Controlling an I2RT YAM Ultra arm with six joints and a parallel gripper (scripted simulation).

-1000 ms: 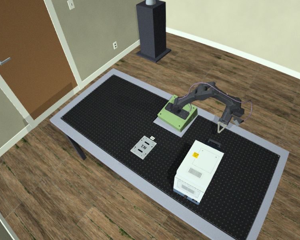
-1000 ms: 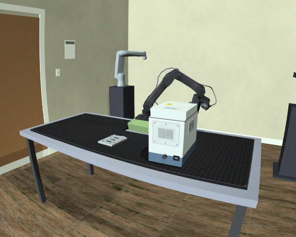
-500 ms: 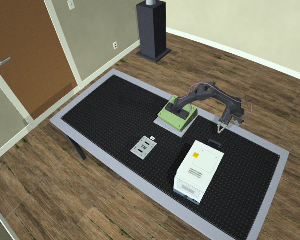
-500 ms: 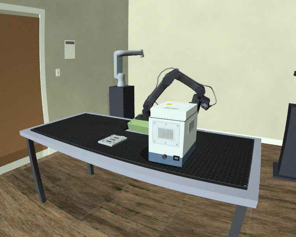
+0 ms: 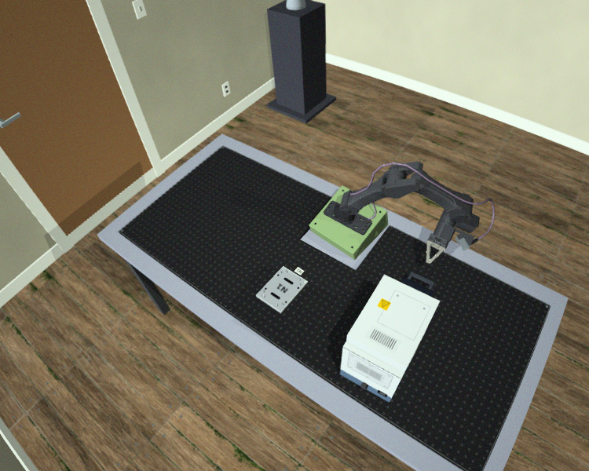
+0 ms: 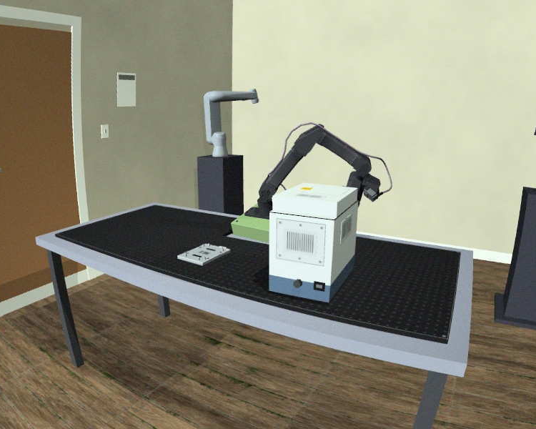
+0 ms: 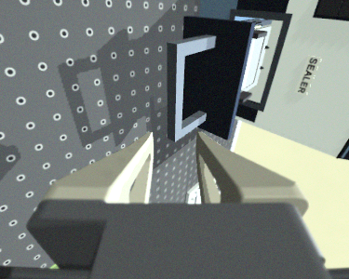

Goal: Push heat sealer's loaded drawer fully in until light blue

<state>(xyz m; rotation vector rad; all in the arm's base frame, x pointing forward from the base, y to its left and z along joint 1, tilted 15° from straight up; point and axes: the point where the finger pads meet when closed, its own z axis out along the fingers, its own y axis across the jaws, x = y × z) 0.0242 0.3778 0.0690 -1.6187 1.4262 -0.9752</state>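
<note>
My hand is 170 mm short of the sealer drawer, 50 mm above it and 20 mm to the right of it.
</note>
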